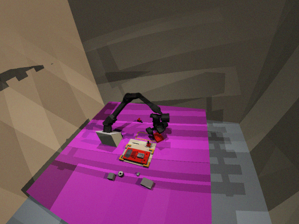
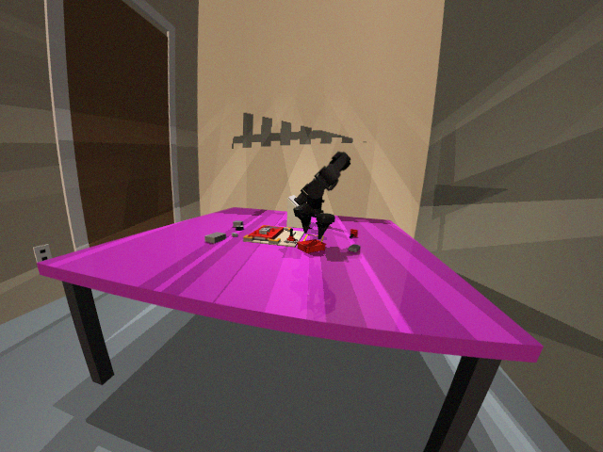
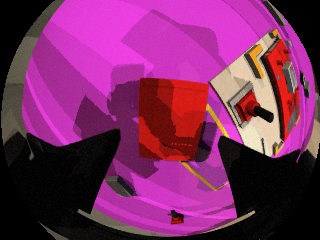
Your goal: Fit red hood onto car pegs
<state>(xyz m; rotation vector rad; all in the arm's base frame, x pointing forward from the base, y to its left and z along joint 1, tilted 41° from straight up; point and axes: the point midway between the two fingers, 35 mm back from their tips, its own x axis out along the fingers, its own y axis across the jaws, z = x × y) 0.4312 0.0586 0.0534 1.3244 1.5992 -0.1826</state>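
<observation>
Now: the red hood 4 cm below my gripper tip. Round my gripper tip: grey engine block: 11 cm behind, 21 cm to the right, 3 cm below.
</observation>
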